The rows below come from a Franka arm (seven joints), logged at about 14 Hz.
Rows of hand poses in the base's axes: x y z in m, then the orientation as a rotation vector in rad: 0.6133, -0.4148, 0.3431, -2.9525, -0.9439, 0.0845; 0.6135, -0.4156, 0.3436, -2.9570, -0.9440, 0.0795; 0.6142, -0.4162, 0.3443, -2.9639, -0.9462, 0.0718; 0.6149, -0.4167, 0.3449, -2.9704, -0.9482, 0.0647; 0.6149, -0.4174, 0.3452, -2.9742, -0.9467, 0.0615; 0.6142, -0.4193, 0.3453, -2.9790, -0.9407, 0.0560; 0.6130, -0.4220, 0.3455, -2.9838, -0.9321, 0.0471; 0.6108, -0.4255, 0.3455, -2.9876, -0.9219, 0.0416; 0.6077, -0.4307, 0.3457, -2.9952, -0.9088, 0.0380; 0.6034, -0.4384, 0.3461, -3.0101, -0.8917, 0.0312; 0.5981, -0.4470, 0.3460, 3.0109, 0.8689, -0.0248; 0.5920, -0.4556, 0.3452, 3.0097, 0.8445, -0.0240; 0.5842, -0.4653, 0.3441, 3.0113, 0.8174, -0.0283; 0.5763, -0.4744, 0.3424, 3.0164, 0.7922, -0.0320; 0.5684, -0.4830, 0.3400, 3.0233, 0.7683, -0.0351; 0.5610, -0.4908, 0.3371, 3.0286, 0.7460, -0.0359; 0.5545, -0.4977, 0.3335, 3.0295, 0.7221, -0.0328
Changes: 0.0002, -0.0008, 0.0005, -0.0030, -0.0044, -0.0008; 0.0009, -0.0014, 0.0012, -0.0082, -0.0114, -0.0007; 0.0016, -0.0019, 0.0018, -0.0131, -0.0178, -0.0006; 0.0016, -0.0026, 0.0021, -0.0155, -0.0207, -0.0023; 0.0009, -0.0045, 0.0022, -0.0171, -0.0249, -0.0068; -0.0003, -0.0072, 0.0024, -0.0173, -0.0308, -0.0131; -0.0025, -0.0107, 0.0024, -0.0169, -0.0343, -0.0201; -0.0056, -0.0159, 0.0026, -0.0198, -0.0374, -0.0295; -0.0099, -0.0236, 0.0030, -0.0277, -0.0443, -0.0425; -0.0152, -0.0322, 0.0029, -0.0362, -0.0509, -0.0564; -0.0213, -0.0408, 0.0021, -0.0440, -0.0536, -0.0710; -0.0291, -0.0505, 0.0010, -0.0508, -0.0525, -0.0877; -0.0370, -0.0596, -0.0007, -0.0535, -0.0505, -0.1041; -0.0449, -0.0682, -0.0031, -0.0539, -0.0481, -0.1200; -0.0523, -0.0760, -0.0060, -0.0548, -0.0476, -0.1347; -0.0588, -0.0829, -0.0096, -0.0592, -0.0507, -0.1496
